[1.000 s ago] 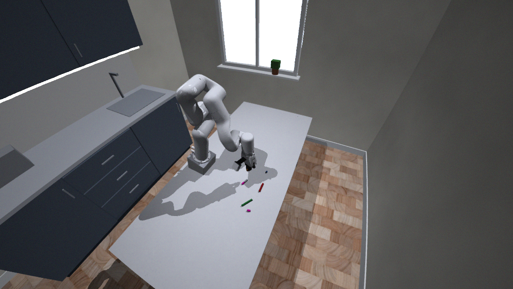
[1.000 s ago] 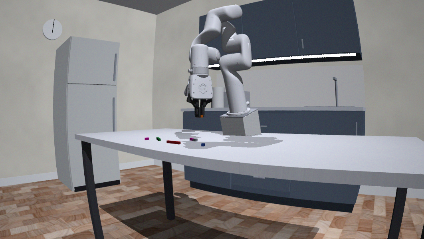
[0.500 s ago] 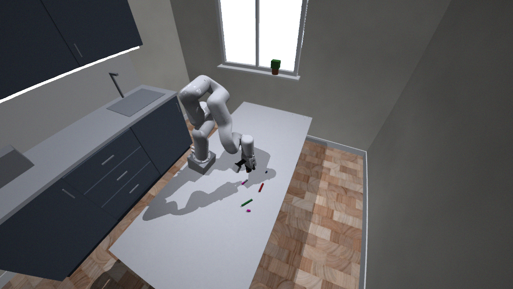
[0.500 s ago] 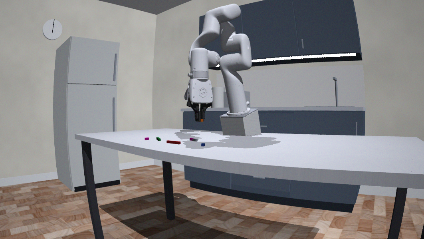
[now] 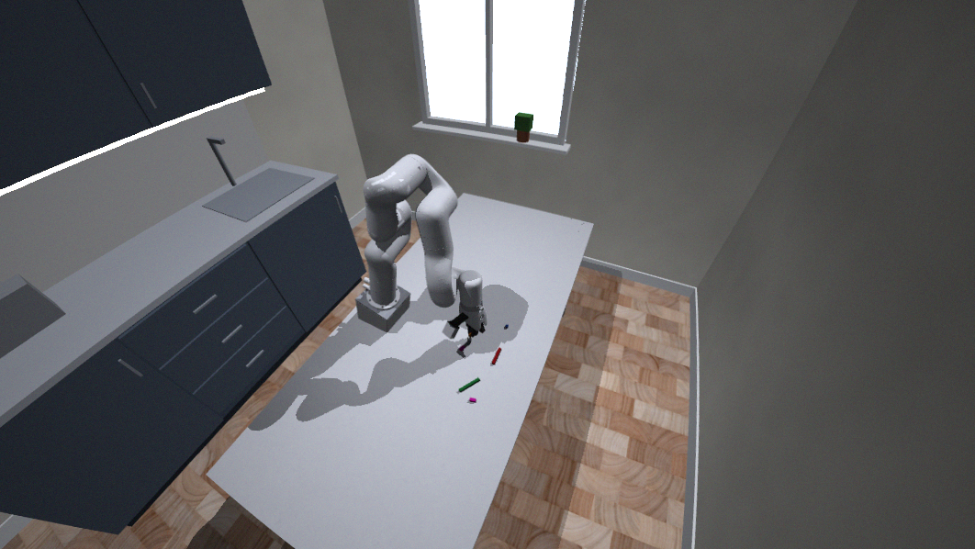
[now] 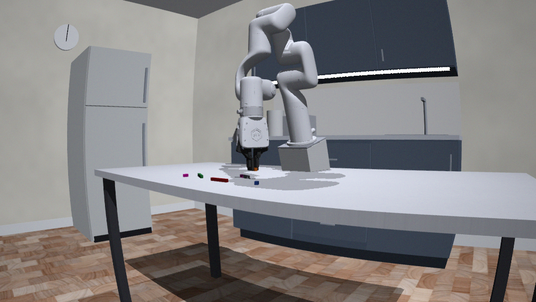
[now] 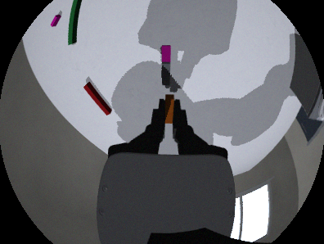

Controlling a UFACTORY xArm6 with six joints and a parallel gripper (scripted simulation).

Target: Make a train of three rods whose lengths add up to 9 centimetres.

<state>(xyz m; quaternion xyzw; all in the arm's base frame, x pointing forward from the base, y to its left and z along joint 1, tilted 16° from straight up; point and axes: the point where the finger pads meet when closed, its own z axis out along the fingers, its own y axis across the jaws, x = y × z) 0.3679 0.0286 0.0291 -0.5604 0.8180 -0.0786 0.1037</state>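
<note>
My gripper is now 40 mm to the left of the grey rod, 40 mm above it and 10 mm past it. Also, from my hand: red rod 110 mm ahead, 50 mm to the right, 40 mm below; small blue rod 100 mm to the left, 100 mm ahead, 40 mm below; orange rod 20 mm below.
</note>
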